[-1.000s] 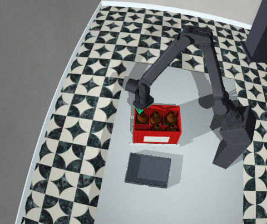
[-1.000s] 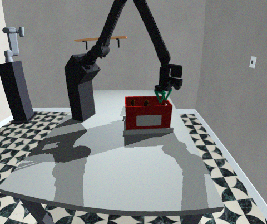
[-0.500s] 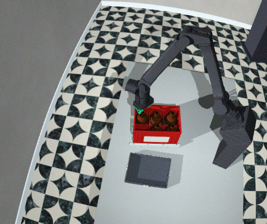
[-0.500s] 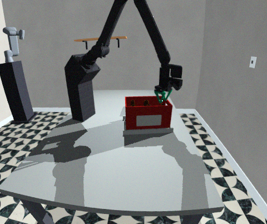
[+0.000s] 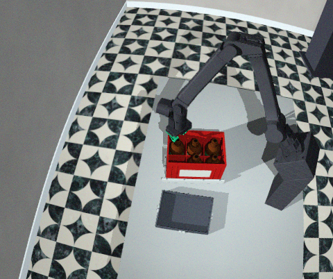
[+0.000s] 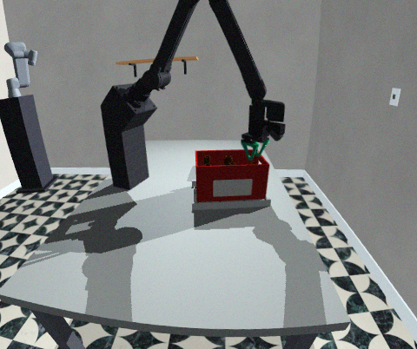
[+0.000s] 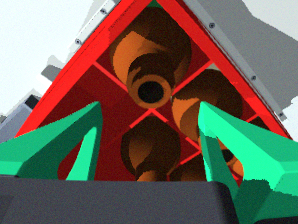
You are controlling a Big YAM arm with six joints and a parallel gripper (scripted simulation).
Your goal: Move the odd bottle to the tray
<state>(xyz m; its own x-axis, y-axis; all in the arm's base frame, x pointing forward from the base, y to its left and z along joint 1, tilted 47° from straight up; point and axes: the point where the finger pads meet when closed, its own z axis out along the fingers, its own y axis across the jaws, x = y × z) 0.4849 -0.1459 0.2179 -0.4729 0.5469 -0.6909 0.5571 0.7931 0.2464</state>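
My gripper is now 8 cm past the glass bottle, 1 cm to the right of it and 10 cm above it. From my hand the other things lie so: crate (9 cm behind, 5 cm to the left, 11 cm below); then dark grey tray (2 cm behind, 32 cm to the left, 18 cm below).
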